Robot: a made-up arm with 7 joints.
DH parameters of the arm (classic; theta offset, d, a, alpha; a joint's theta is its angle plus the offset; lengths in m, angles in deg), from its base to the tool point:
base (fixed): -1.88 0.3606 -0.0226 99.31
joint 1: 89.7 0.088 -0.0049 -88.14
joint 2: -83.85 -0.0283 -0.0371 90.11
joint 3: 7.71 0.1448 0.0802 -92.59
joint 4: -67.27 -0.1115 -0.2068 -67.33
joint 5: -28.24 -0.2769 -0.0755 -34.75
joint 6: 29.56 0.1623 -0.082 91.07
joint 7: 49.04 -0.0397 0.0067 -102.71
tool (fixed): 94.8 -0.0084 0 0
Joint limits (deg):
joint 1: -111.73..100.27
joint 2: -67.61..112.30
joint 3: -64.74..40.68
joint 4: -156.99..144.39
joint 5: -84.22..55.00
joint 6: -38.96..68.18
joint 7: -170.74..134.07
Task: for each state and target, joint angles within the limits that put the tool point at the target. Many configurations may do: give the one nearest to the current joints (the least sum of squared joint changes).
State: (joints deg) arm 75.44 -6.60 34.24 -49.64 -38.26 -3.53 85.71
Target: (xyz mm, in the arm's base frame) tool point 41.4 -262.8 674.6
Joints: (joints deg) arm 73.64 -5.34 4.97 -42.64 -34.05 -12.09 86.69
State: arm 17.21 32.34 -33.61 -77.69 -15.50 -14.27 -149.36
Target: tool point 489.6 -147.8 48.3
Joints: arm -9.65 30.61 -59.30 -137.10 9.66 -21.10 -152.06
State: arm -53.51 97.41 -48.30 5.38 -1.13 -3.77 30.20
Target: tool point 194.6 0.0 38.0
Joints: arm -25.58 99.58 -23.33 -7.21 -12.95 2.11 30.67
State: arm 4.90 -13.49 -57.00 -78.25 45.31 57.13 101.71
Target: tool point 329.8 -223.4 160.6
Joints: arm -16.75 -21.87 -45.79 -100.13 43.54 55.38 101.77
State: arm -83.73 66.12 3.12 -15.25 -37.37 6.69 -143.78
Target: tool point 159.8 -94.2 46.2
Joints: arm -77.36 55.50 20.76 -18.93 -48.57 -0.16 -144.48
